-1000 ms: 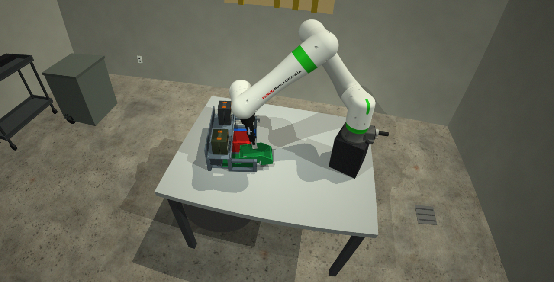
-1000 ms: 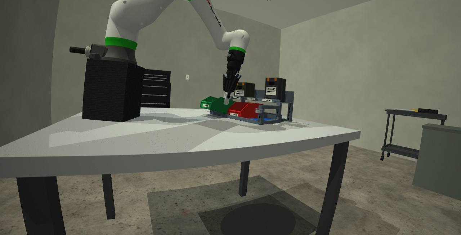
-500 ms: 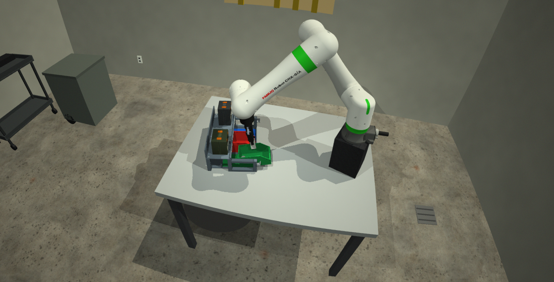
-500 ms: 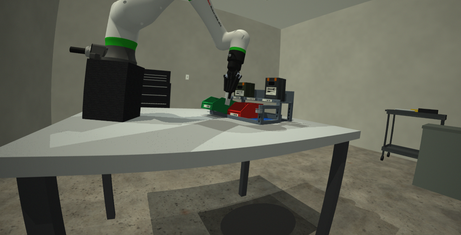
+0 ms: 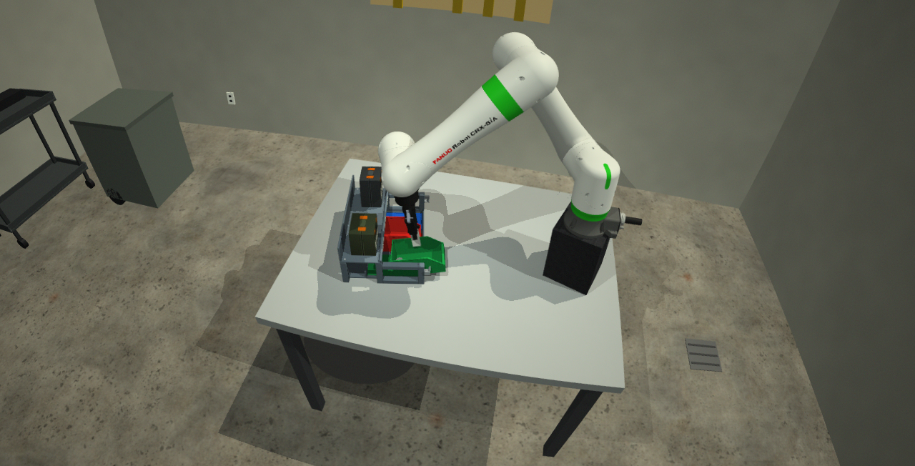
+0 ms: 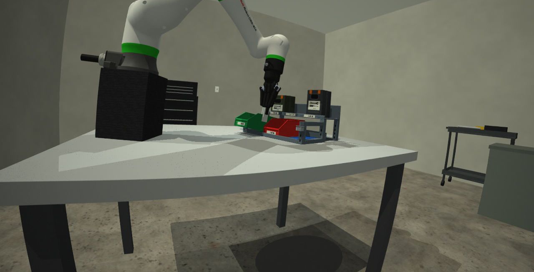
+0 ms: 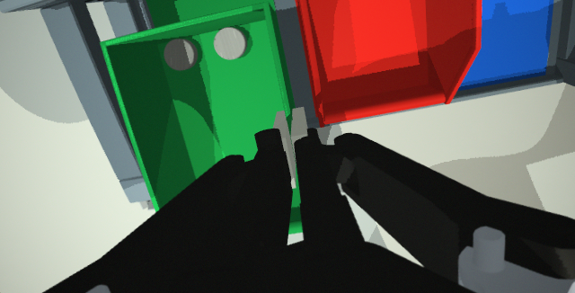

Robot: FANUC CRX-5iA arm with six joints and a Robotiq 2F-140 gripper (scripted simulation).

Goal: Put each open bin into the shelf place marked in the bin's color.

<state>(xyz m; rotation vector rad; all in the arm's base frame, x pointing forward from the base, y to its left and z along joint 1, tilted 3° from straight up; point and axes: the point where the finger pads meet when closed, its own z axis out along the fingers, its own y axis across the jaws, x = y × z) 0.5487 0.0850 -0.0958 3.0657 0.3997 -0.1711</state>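
My gripper is now 40 mm to the right of the green bin, 40 mm above it and 20 mm past it. Round my hand: red bin: 80 mm ahead, 50 mm to the right, 50 mm below.
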